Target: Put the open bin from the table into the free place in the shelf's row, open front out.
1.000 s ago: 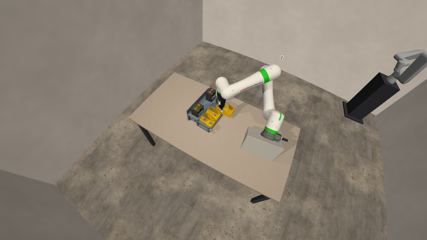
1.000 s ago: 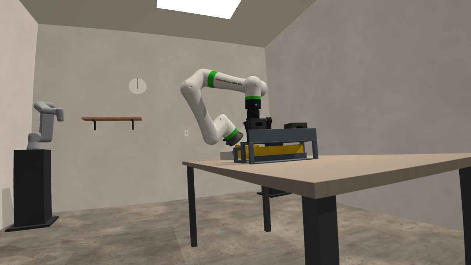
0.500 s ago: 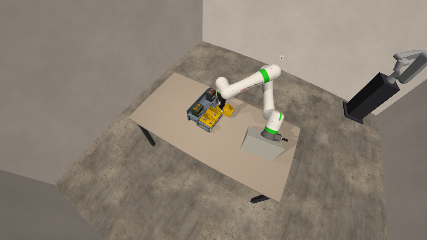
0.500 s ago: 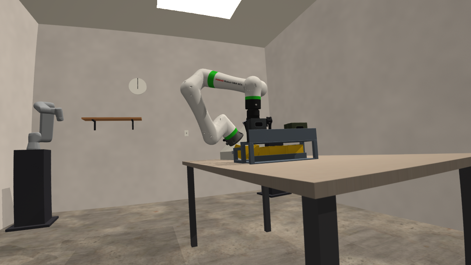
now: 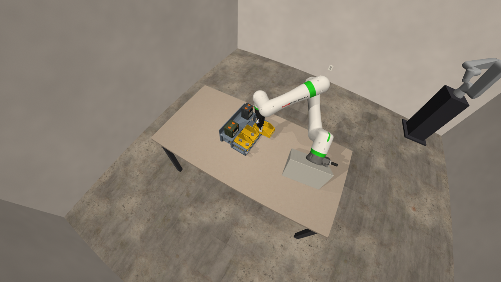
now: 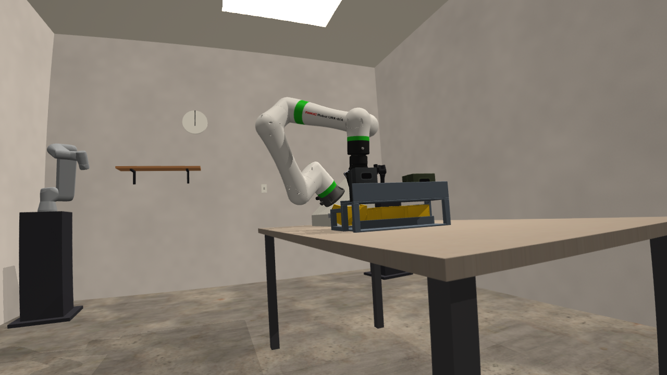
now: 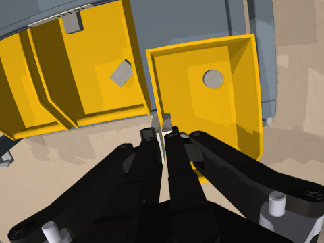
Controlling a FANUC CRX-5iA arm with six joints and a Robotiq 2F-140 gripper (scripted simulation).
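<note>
The shelf lip lies 7 cm to the left of my hand and 10 cm below it. Also, from my hand: grey shelf floor: 14 cm ahead, 4 cm to the left, 10 cm below.
</note>
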